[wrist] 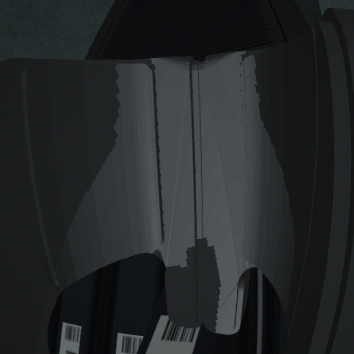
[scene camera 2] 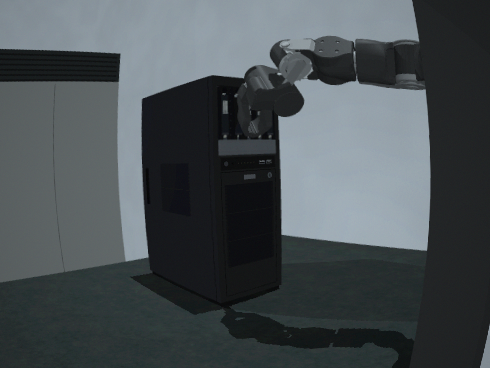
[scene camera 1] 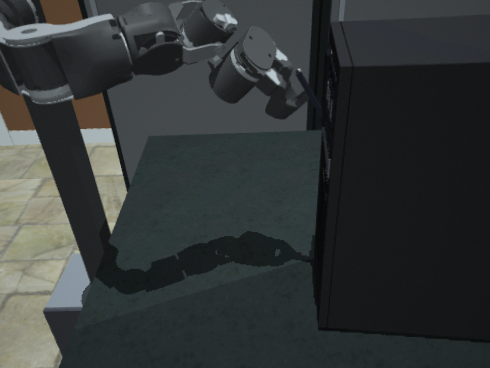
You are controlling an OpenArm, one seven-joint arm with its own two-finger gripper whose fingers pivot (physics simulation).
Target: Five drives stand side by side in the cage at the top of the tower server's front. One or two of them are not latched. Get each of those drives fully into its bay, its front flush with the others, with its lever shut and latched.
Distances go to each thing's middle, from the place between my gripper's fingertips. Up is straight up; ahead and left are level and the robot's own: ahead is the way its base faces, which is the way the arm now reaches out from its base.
My gripper is now 20 cm short of the tower server (scene camera 1: pixel 394 251), 5 cm to the left of it and 12 cm above it.
